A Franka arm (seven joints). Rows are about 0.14 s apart.
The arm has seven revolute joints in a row. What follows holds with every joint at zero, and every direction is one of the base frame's. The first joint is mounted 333 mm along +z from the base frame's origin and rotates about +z. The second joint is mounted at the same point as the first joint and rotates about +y. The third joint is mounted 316 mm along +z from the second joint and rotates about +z. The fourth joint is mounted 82.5 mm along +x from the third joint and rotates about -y. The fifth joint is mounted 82.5 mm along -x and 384 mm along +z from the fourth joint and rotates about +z. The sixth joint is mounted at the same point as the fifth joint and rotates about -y. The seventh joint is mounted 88 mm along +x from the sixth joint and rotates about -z. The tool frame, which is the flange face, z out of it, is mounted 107 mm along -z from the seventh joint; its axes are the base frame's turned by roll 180, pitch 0 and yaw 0 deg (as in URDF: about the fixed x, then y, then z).
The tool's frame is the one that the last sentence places.
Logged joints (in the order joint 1, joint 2, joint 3, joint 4, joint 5, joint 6, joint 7), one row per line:
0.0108 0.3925 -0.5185 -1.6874 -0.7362 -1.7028 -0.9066
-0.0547 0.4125 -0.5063 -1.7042 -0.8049 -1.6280 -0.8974
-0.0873 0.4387 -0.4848 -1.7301 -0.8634 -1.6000 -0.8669
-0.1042 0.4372 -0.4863 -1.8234 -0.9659 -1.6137 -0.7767
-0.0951 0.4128 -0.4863 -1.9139 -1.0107 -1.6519 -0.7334
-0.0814 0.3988 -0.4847 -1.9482 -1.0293 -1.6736 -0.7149
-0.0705 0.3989 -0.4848 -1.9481 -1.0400 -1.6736 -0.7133
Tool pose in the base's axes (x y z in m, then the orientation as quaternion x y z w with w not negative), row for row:
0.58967 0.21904 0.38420 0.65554 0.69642 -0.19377 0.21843
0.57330 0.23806 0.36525 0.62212 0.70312 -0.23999 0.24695
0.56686 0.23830 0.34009 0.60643 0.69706 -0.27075 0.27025
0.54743 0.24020 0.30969 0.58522 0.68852 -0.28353 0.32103
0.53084 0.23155 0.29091 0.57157 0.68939 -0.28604 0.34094
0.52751 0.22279 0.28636 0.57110 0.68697 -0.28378 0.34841
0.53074 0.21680 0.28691 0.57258 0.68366 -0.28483 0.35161
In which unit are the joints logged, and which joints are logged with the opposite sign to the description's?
The joints are logged in radians. Opposite sign: joint 1, joint 3, joint 6.
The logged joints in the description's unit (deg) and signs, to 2 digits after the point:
-0.62 22.49 29.71 -96.68 -42.18 97.56 -51.94
3.13 23.63 29.01 -97.64 -46.12 93.28 -51.42
5.00 25.14 27.78 -99.13 -49.47 91.67 -49.67
5.97 25.05 27.86 -104.47 -55.34 92.46 -44.50
5.45 23.65 27.86 -109.66 -57.91 94.65 -42.02
4.66 22.85 27.77 -111.62 -58.97 95.89 -40.96
4.04 22.86 27.78 -111.62 -59.59 95.89 -40.87

